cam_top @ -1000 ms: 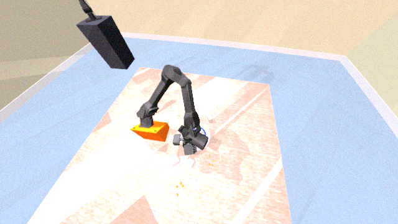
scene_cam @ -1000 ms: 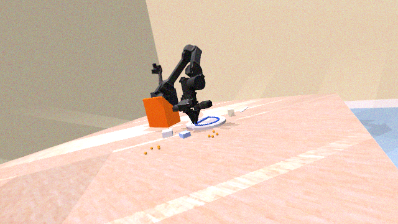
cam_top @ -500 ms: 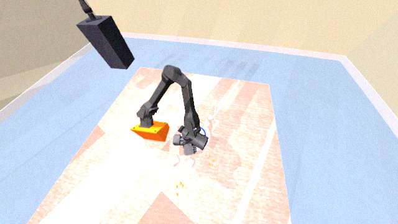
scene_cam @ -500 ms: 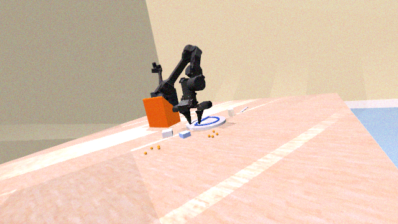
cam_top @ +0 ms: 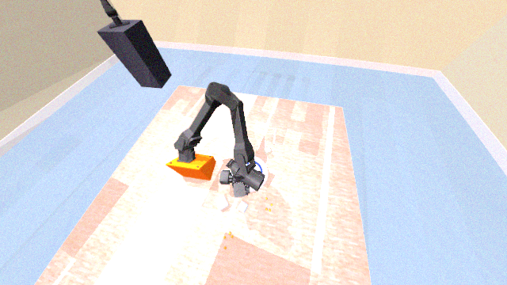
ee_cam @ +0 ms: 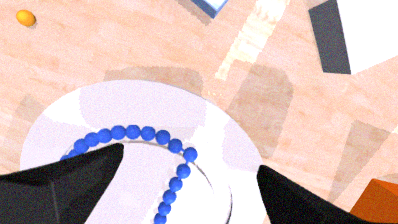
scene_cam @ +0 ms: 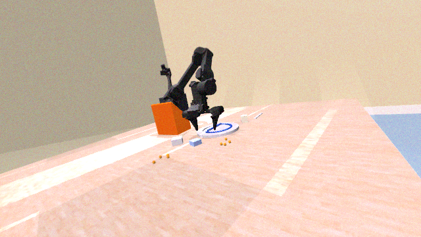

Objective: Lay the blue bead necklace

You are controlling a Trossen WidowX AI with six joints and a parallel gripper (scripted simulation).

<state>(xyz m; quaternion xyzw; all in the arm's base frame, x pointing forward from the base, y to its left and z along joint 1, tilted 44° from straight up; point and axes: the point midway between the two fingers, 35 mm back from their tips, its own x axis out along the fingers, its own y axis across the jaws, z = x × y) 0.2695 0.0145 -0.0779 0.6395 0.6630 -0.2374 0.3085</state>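
Right now my gripper tip is 3 cm short of the round white bead board, 6 cm to the right of it and 1 cm above it. Round my gripper tip: white block (8 cm behind, 11 cm to the right, 1 cm below); then light blue cube (2 cm ahead, 11 cm to the right, 1 cm below); then beige cube (11 cm ahead, 20 cm to the left).
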